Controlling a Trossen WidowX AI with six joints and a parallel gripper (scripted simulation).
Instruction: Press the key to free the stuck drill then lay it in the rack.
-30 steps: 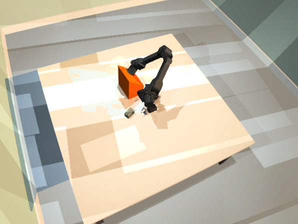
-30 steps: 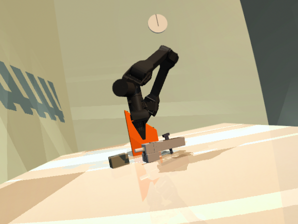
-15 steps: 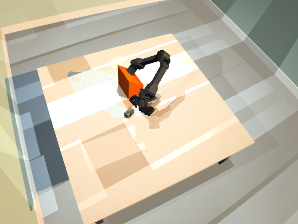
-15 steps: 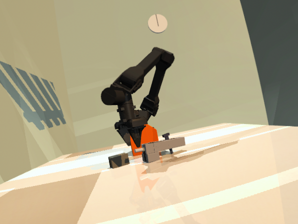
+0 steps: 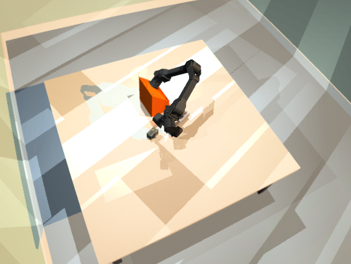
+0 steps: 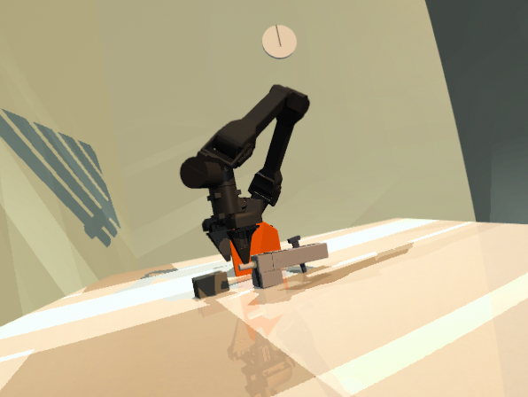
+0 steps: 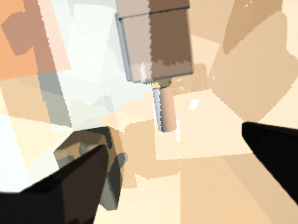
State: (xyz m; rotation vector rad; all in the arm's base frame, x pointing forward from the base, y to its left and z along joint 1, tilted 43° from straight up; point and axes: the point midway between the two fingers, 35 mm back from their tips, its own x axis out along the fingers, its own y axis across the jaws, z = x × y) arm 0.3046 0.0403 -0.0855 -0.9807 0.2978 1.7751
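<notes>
My gripper tip is 6 cm to the right of the drill, 3 cm past it and 2 cm above it. The rest, counted from my gripper tip: t-shaped key 13 cm to the left, 7 cm behind, 1 cm below; then rack block 7 cm to the right, 5 cm behind, 4 cm below; then housing block 11 cm to the left, 6 cm behind, 3 cm below.
</notes>
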